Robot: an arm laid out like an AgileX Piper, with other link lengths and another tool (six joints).
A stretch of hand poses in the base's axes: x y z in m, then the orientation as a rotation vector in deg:
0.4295 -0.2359 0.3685 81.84 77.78 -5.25
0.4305 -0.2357 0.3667 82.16 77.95 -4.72
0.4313 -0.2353 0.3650 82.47 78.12 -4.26
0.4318 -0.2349 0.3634 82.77 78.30 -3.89
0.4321 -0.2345 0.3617 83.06 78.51 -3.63
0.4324 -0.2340 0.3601 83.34 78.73 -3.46
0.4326 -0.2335 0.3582 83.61 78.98 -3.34
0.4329 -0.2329 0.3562 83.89 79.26 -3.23
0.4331 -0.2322 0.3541 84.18 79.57 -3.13
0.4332 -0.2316 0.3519 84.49 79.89 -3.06
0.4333 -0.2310 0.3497 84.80 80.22 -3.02
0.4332 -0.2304 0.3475 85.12 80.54 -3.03
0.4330 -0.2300 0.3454 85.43 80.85 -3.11
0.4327 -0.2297 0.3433 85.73 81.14 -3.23
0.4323 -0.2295 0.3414 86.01 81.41 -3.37
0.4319 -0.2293 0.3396 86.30 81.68 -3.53
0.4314 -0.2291 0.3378 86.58 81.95 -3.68
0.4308 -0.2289 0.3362 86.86 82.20 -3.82
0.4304 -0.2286 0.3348 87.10 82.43 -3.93
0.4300 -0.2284 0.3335 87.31 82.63 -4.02
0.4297 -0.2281 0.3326 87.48 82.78 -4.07
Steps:
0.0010 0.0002 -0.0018 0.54 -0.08 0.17
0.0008 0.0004 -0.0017 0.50 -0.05 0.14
0.0005 0.0004 -0.0016 0.45 0.01 0.11
0.0003 0.0004 -0.0017 0.40 0.08 0.08
0.0003 0.0005 -0.0016 0.35 0.14 0.05
0.0002 0.0005 -0.0019 0.33 0.18 0.05
0.0003 0.0006 -0.0020 0.34 0.21 0.05
0.0002 0.0007 -0.0021 0.35 0.24 0.06
0.0001 0.0006 -0.0022 0.36 0.27 0.04
0.0001 0.0006 -0.0022 0.35 0.29 0.03
-0.0001 0.0006 -0.0022 0.33 0.31 0.00
-0.0002 0.0004 -0.0021 0.28 0.34 -0.03
-0.0003 0.0003 -0.0021 0.25 0.35 -0.05
-0.0004 0.0002 -0.0019 0.22 0.34 -0.06
-0.0004 0.0002 -0.0018 0.22 0.35 -0.08
-0.0005 0.0002 -0.0018 0.22 0.34 -0.07
-0.0006 0.0002 -0.0016 0.21 0.32 -0.07
-0.0004 0.0003 -0.0014 0.19 0.28 -0.05
-0.0004 0.0002 -0.0013 0.17 0.24 -0.04
-0.0003 0.0003 -0.0009 0.15 0.18 -0.03

